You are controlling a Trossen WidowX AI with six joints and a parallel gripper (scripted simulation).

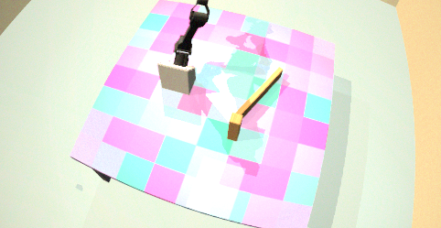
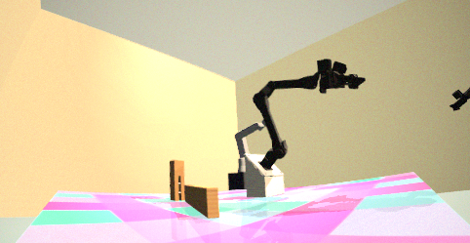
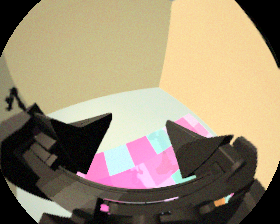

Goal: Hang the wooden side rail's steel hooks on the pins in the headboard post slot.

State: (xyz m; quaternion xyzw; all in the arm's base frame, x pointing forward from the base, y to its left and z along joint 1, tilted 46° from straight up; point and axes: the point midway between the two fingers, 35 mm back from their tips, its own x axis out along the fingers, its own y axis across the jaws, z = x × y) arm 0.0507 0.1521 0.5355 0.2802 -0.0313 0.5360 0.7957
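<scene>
My gripper tip is now 29 cm short of the headboard post, 74 cm to the left of it and 30 cm above it.
</scene>
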